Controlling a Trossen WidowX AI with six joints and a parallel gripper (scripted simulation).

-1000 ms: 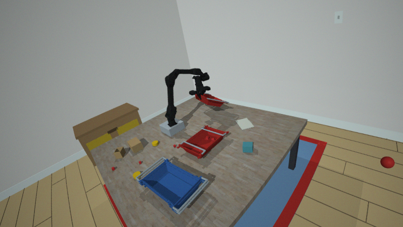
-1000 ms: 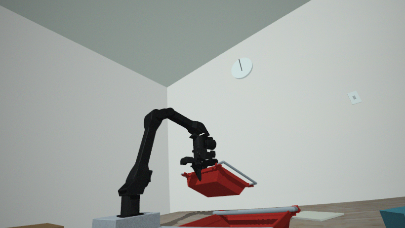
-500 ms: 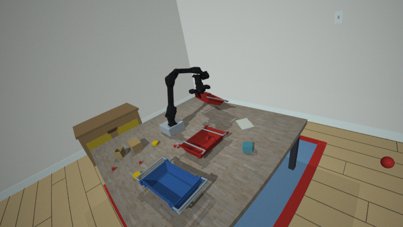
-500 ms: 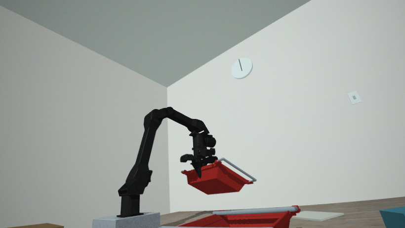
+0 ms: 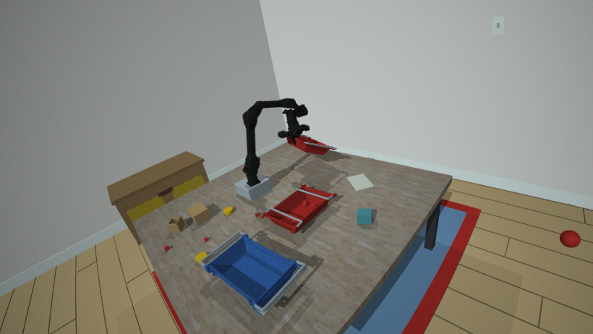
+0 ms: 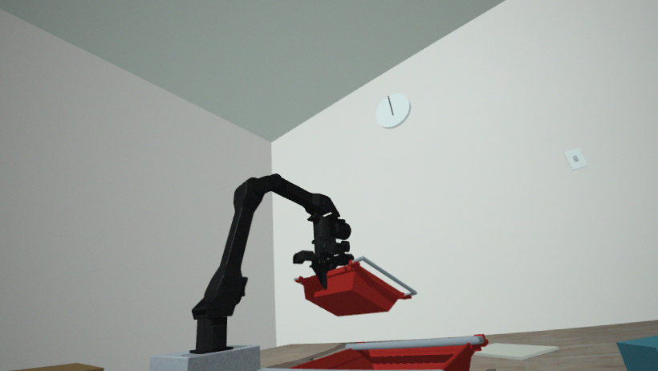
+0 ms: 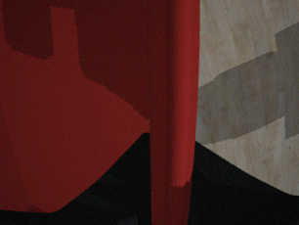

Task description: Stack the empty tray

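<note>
Right now the red tray is 80 mm to the left of my gripper tip, 10 mm below it and 10 mm ahead of it. Also, from my gripper tip: teal cube 620 mm ahead, 160 mm below, 100 mm to the right; then white sheet 390 mm ahead, 180 mm below, 120 mm to the left.
</note>
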